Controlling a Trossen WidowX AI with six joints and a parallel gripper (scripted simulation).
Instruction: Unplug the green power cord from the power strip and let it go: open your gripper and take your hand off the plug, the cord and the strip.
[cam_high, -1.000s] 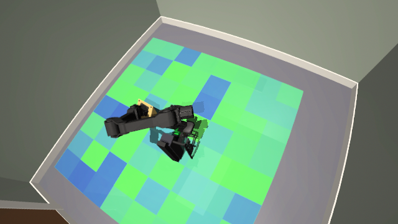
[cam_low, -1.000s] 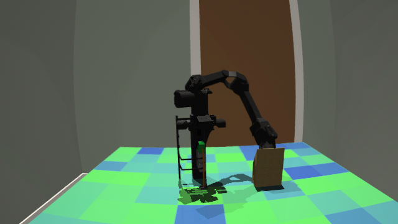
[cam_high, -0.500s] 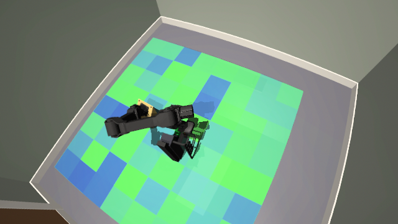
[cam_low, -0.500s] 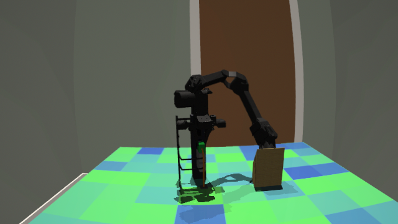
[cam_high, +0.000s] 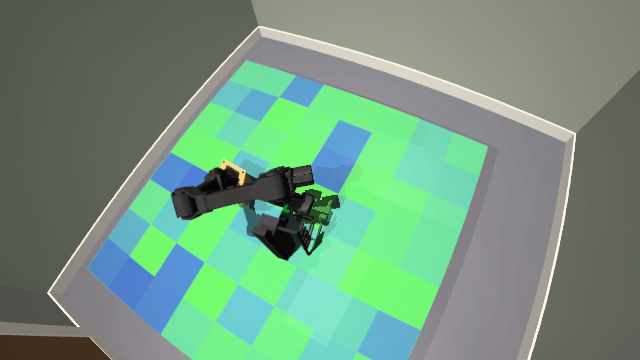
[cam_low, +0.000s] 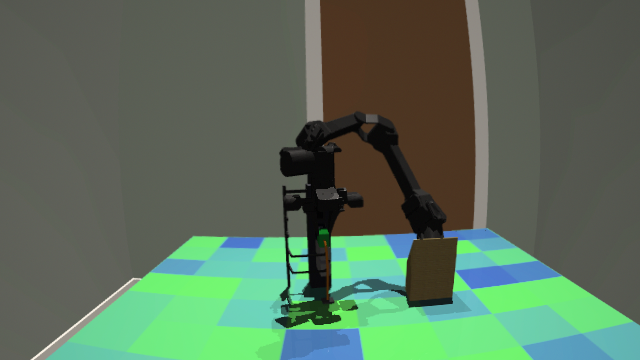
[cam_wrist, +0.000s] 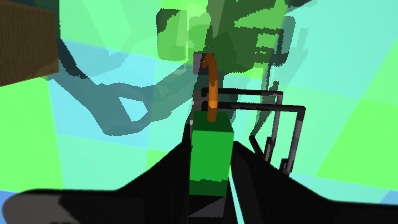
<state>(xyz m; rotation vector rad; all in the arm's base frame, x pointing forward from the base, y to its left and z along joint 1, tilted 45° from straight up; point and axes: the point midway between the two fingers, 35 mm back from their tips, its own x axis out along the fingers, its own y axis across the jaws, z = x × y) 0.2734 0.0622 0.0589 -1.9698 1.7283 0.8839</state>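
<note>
The green plug is 1 cm ahead of my gripper tip and 3 cm to the right of it.
</note>
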